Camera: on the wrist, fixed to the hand. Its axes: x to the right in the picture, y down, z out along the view.
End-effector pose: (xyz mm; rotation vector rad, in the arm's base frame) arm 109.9 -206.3 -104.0 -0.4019 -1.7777 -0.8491
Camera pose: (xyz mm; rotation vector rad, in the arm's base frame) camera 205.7 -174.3 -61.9 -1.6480 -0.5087 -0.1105
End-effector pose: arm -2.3 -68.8 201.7 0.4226 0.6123 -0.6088
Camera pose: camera 39.6 30.7 183.7 0.3571 0.4695 1.1350
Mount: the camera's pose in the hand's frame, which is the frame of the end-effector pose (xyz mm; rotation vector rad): -0.8 97.6 -49.5 -0.5339 0.2594 1.6078
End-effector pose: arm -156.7 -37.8 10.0 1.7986 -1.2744 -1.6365
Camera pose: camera -145.2 -100.6 98.9 0.2590 -1.2983 -0.6057
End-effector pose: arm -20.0 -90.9 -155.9 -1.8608 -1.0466 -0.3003
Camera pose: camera 65.1 -150.3 -190.5 -2.4254 0.9236 0.1820
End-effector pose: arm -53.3 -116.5 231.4 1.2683 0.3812 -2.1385
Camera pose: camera 43.1 -165.1 213.5 0.9120 -0.0419 -0.4648
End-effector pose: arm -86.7 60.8 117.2 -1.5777 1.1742 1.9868
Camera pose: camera -123.4 -35.6 153.8 0.4504 -1.2246 -1.4467
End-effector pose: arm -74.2 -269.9 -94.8 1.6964 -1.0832 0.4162
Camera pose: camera -143.4 -231.4 -19.3 0.0030 -1.9384 1.1324
